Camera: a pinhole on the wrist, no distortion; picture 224 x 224 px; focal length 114.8 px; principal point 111.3 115.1 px. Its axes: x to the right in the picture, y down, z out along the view. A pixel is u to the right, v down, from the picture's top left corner.
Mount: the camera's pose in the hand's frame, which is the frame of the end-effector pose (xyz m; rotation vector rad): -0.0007 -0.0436 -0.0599 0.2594 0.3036 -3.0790
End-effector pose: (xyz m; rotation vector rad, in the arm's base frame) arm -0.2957 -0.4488 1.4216 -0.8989 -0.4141 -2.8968
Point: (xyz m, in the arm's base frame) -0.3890 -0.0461 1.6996
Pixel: 18 192
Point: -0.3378 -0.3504 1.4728
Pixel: 19 147
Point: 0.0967 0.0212 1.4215
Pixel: 169 170
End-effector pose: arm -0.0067 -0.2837 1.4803 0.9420 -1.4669 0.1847
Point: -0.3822 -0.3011 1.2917
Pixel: 157 31
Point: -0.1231 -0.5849 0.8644
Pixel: 185 161
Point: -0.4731 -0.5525 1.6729
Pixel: 33 29
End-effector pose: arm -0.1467 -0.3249 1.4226 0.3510 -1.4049 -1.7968
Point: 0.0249 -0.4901 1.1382
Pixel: behind the camera
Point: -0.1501 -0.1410 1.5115
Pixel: 150 27
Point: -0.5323 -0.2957 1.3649
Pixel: 14 161
